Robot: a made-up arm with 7 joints. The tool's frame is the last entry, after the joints.
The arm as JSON. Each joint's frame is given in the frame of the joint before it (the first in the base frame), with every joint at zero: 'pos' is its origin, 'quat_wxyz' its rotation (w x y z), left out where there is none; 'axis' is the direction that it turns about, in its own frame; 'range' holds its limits. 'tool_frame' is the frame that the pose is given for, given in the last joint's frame.
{
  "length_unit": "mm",
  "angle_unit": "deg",
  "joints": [
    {
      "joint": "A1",
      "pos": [
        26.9,
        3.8,
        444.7
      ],
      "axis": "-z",
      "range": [
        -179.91,
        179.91
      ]
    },
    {
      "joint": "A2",
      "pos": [
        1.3,
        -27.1,
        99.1
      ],
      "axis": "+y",
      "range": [
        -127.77,
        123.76
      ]
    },
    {
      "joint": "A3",
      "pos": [
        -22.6,
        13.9,
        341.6
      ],
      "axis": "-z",
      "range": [
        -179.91,
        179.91
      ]
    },
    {
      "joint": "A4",
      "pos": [
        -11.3,
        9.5,
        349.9
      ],
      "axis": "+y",
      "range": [
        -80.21,
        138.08
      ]
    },
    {
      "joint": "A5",
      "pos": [
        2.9,
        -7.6,
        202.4
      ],
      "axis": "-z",
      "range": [
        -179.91,
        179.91
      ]
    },
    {
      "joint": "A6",
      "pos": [
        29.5,
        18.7,
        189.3
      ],
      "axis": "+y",
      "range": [
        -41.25,
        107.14
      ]
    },
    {
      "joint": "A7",
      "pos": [
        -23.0,
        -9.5,
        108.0
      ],
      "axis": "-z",
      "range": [
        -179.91,
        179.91
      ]
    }
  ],
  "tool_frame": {
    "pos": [
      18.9,
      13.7,
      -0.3
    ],
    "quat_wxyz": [
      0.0,
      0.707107,
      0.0,
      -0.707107
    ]
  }
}
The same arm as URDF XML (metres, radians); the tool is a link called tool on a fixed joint. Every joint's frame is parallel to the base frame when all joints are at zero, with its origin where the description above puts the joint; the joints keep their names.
<robot name="arm">
  <joint name="A1" type="revolute">
    <parent link="base_link"/>
    <child link="link1"/>
    <origin xyz="0.0269 0.0038 0.4447" rpy="0 0 0"/>
    <axis xyz="0 0 -1"/>
    <limit lower="-3.14" upper="3.14"/>
  </joint>
  <joint name="A2" type="revolute">
    <parent link="link1"/>
    <child link="link2"/>
    <origin xyz="0.0013 -0.0271 0.0991" rpy="0 0 0"/>
    <axis xyz="0 1 0"/>
    <limit lower="-2.23" upper="2.16"/>
  </joint>
  <joint name="A3" type="revolute">
    <parent link="link2"/>
    <child link="link3"/>
    <origin xyz="-0.0226 0.0139 0.3416" rpy="0 0 0"/>
    <axis xyz="0 0 -1"/>
    <limit lower="-3.14" upper="3.14"/>
  </joint>
  <joint name="A4" type="revolute">
    <parent link="link3"/>
    <child link="link4"/>
    <origin xyz="-0.0113 0.0095 0.3499" rpy="0 0 0"/>
    <axis xyz="0 1 0"/>
    <limit lower="-1.3999" upper="2.41"/>
  </joint>
  <joint name="A5" type="revolute">
    <parent link="link4"/>
    <child link="link5"/>
    <origin xyz="0.0029 -0.0076 0.2024" rpy="0 0 0"/>
    <axis xyz="0 0 -1"/>
    <limit lower="-3.14" upper="3.14"/>
  </joint>
  <joint name="A6" type="revolute">
    <parent link="link5"/>
    <child link="link6"/>
    <origin xyz="0.0295 0.0187 0.1893" rpy="0 0 0"/>
    <axis xyz="0 1 0"/>
    <limit lower="-0.7199" upper="1.8699"/>
  </joint>
  <joint name="A7" type="revolute">
    <parent link="link6"/>
    <child link="link7"/>
    <origin xyz="-0.023 -0.0095 0.108" rpy="0 0 0"/>
    <axis xyz="0 0 -1"/>
    <limit lower="-3.14" upper="3.14"/>
  </joint>
  <joint name="tool_fixed" type="fixed">
    <parent link="link7"/>
    <child link="tool"/>
    <origin xyz="0.0189 0.0137 -0.0003" rpy="3.1416 1.5708 0"/>
  </joint>
  <link name="base_link"/>
  <link name="link1"/>
  <link name="link2"/>
  <link name="link3"/>
  <link name="link4"/>
  <link name="link5"/>
  <link name="link6"/>
  <link name="link7"/>
  <link name="tool"/>
</robot>

